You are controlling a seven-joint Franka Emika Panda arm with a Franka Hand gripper.
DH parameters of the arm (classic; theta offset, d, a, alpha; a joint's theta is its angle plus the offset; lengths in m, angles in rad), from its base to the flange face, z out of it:
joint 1: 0 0.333 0 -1.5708
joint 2: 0 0 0 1.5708
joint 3: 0 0.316 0.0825 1.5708
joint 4: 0 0 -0.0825 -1.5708
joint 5: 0 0.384 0 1.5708
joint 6: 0 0 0.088 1.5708
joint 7: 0 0.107 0 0
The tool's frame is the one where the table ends.
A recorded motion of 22 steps. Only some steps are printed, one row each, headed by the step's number.
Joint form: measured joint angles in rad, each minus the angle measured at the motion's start. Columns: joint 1, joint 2, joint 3, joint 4, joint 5, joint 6, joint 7.
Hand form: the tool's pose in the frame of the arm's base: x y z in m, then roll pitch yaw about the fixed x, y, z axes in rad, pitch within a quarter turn. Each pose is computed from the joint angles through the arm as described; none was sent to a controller.
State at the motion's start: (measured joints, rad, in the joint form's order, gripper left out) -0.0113 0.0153 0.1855 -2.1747 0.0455 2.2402 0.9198
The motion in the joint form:
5: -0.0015 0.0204 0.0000 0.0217 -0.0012 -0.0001 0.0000
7: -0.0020 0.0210 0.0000 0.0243 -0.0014 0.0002 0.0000
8: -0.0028 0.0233 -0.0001 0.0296 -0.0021 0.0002 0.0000
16: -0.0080 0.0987 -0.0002 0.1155 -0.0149 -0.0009 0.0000
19: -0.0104 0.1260 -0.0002 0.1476 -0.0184 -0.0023 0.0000
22: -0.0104 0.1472 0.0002 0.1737 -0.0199 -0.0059 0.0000
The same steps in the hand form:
5: 0.5396 0.0950 0.3887 -3.0749 0.0029 -0.7739
7: 0.5404 0.0948 0.3896 -3.0730 0.0015 -0.7743
8: 0.5419 0.0945 0.3907 -3.0706 -0.0004 -0.7748
16: 0.5681 0.0942 0.3881 -3.0599 -0.0041 -0.7740
19: 0.5776 0.0937 0.3871 -3.0556 -0.0047 -0.7751
22: 0.5847 0.0945 0.3865 -3.0526 -0.0034 -0.7745

